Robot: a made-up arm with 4 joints. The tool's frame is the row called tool. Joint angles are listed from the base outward.
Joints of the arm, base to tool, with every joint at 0 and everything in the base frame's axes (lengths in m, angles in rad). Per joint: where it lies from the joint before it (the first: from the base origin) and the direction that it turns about. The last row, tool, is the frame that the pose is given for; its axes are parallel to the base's.
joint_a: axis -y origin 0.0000 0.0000 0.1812
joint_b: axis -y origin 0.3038 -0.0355 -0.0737
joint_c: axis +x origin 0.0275 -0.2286 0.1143
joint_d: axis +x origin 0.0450 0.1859 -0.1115
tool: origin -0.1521 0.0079 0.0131
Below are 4 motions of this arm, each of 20 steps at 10 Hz.
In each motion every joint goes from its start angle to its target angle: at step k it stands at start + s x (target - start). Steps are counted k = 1, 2, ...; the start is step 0. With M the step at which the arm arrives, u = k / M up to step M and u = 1 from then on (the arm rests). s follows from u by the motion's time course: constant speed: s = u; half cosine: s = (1 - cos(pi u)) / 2; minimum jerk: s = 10 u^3 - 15 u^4 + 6 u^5.
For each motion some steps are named. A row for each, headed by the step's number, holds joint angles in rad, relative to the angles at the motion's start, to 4 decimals.
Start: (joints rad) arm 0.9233 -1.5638 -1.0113 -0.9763
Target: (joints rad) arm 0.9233 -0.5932 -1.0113 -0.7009
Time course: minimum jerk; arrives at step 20
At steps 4, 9, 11, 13, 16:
4: 0.0000 0.0562 0.0000 0.0160
9: 0.0000 0.3949 0.0000 0.1121
11: 0.0000 0.5757 0.0000 0.1633
13: 0.0000 0.7423 0.0000 0.2106
16: 0.0000 0.9144 0.0000 0.2594

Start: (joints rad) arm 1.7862 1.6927 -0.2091 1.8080
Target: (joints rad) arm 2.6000 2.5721 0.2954 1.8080
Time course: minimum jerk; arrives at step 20
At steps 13, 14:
13: 0.6224 0.6726 0.3859 0.0000
14: 0.6811 0.7360 0.4222 0.0000

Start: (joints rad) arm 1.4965 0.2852 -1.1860 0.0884
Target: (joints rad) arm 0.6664 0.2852 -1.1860 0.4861
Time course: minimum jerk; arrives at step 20
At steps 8, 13, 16, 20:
8: -0.2635 0.0000 0.0000 0.1262
13: -0.6349 0.0000 0.0000 0.3042
16: -0.7820 0.0000 0.0000 0.3747
20: -0.8301 0.0000 0.0000 0.3977

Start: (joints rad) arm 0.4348 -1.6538 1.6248 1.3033
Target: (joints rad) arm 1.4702 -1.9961 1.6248 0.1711
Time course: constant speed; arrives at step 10
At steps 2, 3, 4, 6, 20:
2: 0.2071 -0.0685 0.0000 -0.2264
3: 0.3106 -0.1027 0.0000 -0.3397
4: 0.4142 -0.1369 0.0000 -0.4529
6: 0.6212 -0.2054 0.0000 -0.6793
20: 1.0354 -0.3423 0.0000 -1.1322

